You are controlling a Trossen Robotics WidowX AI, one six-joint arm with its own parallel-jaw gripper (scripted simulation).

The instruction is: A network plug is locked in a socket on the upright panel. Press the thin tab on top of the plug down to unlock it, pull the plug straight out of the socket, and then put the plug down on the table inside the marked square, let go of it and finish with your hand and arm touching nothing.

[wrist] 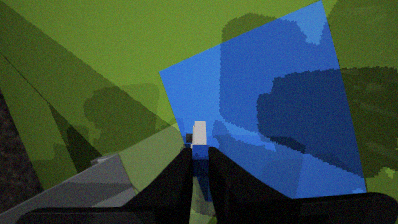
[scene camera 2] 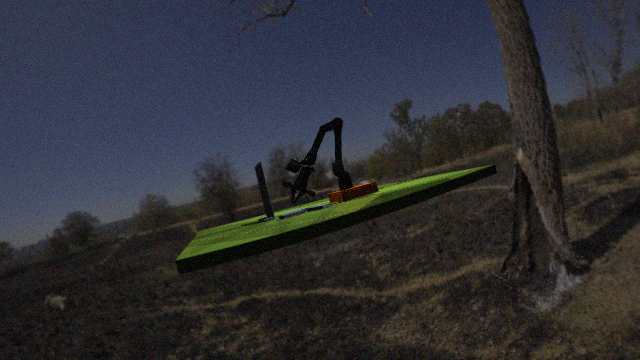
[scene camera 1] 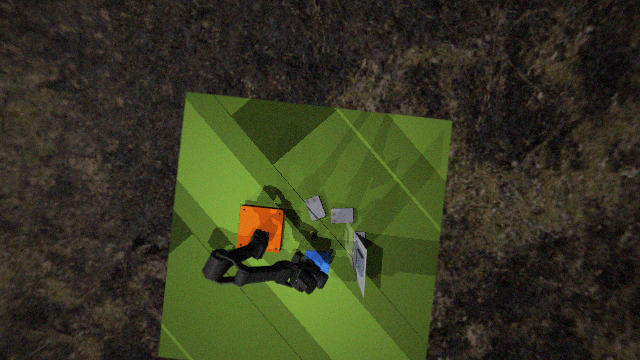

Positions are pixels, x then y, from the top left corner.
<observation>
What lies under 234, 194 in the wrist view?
My gripper.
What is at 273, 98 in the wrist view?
A blue marked square.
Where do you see a network plug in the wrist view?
200, 160
</observation>
